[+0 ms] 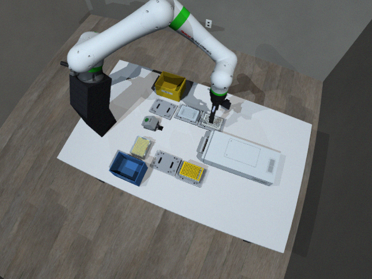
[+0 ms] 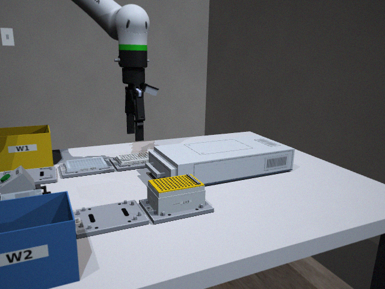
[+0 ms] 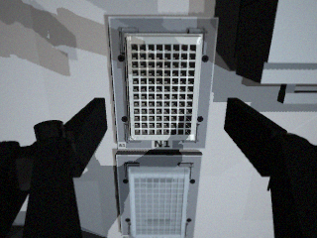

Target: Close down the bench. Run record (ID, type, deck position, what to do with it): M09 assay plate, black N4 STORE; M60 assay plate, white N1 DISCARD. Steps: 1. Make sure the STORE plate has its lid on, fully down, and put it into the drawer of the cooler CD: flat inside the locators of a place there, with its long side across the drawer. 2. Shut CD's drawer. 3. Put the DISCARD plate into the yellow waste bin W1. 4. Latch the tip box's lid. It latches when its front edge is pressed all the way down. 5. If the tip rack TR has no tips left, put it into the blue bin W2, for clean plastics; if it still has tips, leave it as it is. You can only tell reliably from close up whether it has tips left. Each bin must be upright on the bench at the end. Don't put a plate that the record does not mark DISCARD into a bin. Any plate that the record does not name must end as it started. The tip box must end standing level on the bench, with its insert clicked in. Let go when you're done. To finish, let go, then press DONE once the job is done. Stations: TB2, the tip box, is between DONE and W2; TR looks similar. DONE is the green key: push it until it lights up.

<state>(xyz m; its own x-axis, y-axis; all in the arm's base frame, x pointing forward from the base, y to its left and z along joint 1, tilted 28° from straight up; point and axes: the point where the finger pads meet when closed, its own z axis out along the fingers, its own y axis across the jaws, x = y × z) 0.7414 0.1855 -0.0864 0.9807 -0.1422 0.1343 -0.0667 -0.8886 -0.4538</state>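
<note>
Now: the white plate 100 mm below my hand. From my hand the other things lie so: cooler drawer: 200 mm to the right, 130 mm ahead, 80 mm below; then cooler CD: 200 mm to the right, 190 mm ahead, 80 mm below; then black plate: 190 mm to the right, 100 mm below, 100 mm ahead.
</note>
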